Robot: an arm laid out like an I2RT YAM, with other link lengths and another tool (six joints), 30 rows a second.
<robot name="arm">
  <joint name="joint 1" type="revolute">
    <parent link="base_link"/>
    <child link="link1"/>
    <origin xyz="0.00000 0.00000 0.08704" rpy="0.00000 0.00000 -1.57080"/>
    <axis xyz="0 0 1"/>
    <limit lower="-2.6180" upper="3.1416"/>
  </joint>
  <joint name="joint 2" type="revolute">
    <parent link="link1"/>
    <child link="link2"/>
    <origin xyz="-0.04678 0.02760 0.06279" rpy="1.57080 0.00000 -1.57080"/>
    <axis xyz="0 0 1"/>
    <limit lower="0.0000" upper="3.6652"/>
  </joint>
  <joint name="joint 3" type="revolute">
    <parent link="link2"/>
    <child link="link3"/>
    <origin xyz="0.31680 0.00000 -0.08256" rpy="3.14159 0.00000 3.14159"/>
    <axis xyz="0 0 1"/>
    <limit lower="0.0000" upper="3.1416"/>
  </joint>
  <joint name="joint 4" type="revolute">
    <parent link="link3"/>
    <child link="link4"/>
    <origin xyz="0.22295 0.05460 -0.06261" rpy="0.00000 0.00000 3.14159"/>
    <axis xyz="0 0 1"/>
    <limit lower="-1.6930" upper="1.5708"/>
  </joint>
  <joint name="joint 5" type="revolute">
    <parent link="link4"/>
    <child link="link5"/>
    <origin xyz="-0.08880 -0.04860 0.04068" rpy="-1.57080 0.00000 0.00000"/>
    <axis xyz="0 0 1"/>
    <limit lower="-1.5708" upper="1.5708"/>
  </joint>
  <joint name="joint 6" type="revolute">
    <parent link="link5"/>
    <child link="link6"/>
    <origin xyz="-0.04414 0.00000 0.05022" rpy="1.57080 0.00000 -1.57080"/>
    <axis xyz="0 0 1"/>
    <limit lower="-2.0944" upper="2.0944"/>
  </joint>
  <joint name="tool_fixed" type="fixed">
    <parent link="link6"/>
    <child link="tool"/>
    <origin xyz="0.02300 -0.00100 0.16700" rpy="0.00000 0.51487 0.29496"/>
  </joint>
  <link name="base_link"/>
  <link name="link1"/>
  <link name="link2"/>
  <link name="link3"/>
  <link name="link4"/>
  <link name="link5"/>
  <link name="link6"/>
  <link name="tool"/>
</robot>
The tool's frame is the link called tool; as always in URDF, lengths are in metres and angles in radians.
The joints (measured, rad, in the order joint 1, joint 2, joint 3, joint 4, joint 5, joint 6), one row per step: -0.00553 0.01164 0.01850 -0.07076 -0.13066 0.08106; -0.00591 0.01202 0.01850 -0.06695 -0.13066 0.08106; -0.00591 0.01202 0.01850 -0.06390 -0.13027 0.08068; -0.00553 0.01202 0.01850 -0.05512 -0.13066 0.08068; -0.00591 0.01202 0.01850 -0.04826 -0.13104 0.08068; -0.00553 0.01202 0.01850 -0.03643 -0.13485 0.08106; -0.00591 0.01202 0.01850 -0.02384 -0.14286 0.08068; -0.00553 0.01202 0.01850 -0.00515 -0.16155 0.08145; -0.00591 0.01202 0.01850 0.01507 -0.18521 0.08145; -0.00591 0.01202 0.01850 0.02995 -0.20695 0.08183; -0.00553 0.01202 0.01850 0.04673 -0.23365 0.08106; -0.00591 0.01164 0.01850 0.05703 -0.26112 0.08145; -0.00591 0.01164 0.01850 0.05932 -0.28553 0.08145; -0.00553 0.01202 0.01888 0.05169 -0.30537 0.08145; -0.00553 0.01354 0.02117 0.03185 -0.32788 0.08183; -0.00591 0.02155 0.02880 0.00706 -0.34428 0.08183
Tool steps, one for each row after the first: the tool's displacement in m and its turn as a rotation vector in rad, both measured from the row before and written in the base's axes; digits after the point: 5 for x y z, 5 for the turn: 0.00009 -0.00009 0.00107 -0.00002 -0.00343 -0.00038; 0.00006 -0.00008 0.00093 -0.00042 -0.00310 -0.00037; 0.00016 0.00017 0.00264 -0.00003 -0.00878 0.00077; 0.00011 -0.00001 0.00206 -0.00002 -0.00686 0.00000; 0.00015 0.00090 0.00355 0.00045 -0.01178 0.00417; 0.00008 0.00161 0.00380 -0.00026 -0.01264 0.00764; -0.00006 0.00406 0.00561 0.00080 -0.01858 0.01906; -0.00032 0.00493 0.00608 -0.00039 -0.02022 0.02328; -0.00047 0.00460 0.00445 -0.00035 -0.01480 0.02174; -0.00079 0.00573 0.00502 -0.00204 -0.01694 0.02702; -0.00095 0.00570 0.00310 -0.00129 -0.01058 0.02707; -0.00086 0.00512 0.00063 -0.00160 -0.00228 0.02436; -0.00064 0.00423 -0.00219 -0.00119 0.00764 0.02018; -0.00077 0.00468 -0.00506 -0.00064 0.01919 0.02250; -0.00055 0.00331 -0.00501 -0.00030 0.02517 0.01601
